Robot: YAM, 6 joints.
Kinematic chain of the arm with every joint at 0, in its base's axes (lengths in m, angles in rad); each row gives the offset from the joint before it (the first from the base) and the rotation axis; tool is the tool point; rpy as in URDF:
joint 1: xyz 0 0 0.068 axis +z
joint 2: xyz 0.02 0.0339 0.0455 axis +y
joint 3: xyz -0.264 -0.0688 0 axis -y
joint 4: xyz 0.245 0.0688 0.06 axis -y
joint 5: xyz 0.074 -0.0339 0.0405 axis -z
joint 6: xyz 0.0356 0 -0.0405 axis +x
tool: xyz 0 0 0 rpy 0 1.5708 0
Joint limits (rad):
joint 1: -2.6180..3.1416
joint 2: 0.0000..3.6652
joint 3: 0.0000..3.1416
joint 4: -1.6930..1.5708
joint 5: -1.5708..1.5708
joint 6: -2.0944..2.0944
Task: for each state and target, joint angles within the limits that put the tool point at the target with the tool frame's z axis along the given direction. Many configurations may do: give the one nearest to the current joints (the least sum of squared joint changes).
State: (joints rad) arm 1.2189 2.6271 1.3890 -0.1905 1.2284 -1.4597
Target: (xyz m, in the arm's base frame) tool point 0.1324 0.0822 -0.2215 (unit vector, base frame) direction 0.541 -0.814 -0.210
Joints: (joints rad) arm 0.7767 3.2594 1.1479 -0.1807 1.2872 -1.4597
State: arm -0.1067 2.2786 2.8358 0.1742 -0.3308 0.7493
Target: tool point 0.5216 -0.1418 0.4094 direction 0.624 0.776 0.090
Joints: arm -0.3271 2.5046 2.7459 0.0163 -1.2097 0.7493
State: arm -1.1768 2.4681 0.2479 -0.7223 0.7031 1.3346
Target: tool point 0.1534 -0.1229 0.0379 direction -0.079 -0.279 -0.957
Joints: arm -0.6261 1.7763 0.4221 -0.1131 0.2759 1.3346
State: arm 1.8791 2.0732 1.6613 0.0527 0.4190 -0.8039
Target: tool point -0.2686 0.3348 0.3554 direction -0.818 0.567 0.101
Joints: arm 2.2214 1.7660 1.4124 0.4598 -0.3124 -0.8039
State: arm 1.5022 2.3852 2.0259 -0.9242 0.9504 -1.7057
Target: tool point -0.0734 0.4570 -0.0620 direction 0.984 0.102 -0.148
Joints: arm 1.8055 3.1943 2.5436 -1.6396 1.3728 -1.7056
